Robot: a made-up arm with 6 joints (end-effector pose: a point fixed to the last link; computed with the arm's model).
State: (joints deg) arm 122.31 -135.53 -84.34 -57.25 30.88 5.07
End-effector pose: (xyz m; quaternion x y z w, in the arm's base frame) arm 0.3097 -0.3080 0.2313 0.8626 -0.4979 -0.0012 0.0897
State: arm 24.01 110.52 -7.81 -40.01 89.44 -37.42
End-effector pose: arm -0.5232 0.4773 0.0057 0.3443 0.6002 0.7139 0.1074
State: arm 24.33 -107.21 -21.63 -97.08 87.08 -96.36
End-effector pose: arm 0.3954 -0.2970 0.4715 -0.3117 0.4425 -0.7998 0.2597
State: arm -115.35 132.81 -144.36 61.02 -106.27 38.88
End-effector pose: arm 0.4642 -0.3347 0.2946 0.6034 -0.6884 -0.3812 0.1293
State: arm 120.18 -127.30 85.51 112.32 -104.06 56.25
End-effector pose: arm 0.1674 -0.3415 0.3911 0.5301 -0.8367 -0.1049 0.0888
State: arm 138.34 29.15 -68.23 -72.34 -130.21 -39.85
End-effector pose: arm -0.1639 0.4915 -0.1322 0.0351 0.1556 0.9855 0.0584
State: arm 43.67 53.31 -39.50 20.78 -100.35 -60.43
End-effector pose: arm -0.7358 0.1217 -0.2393 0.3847 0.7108 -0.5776 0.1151
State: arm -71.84 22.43 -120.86 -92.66 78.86 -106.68
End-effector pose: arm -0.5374 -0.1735 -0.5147 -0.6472 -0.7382 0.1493 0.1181
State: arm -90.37 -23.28 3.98 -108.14 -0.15 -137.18
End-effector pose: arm 0.1800 0.2366 0.2368 -0.4413 0.2742 -0.3539 0.7777
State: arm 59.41 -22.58 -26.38 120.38 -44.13 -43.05
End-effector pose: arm 0.4241 0.1823 -0.7193 0.8408 0.1882 0.0821 0.5009
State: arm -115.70 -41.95 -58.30 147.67 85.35 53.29
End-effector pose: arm -0.2993 -0.0575 -0.0033 -0.6909 -0.6942 0.0000 0.2019
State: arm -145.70 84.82 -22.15 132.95 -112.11 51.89
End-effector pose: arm 0.2040 -0.3162 0.4705 -0.8892 0.1375 -0.0984 0.4252
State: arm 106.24 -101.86 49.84 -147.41 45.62 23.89
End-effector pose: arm -0.3506 0.0228 0.2092 -0.2379 0.4408 -0.8565 0.1248
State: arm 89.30 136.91 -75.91 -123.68 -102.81 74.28
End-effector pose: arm -0.3080 -0.1123 0.0844 -0.4350 -0.2936 -0.5698 0.6323
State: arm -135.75 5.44 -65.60 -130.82 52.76 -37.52
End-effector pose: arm -0.4098 -0.1546 -0.2775 -0.3489 -0.9022 0.2536 0.0019
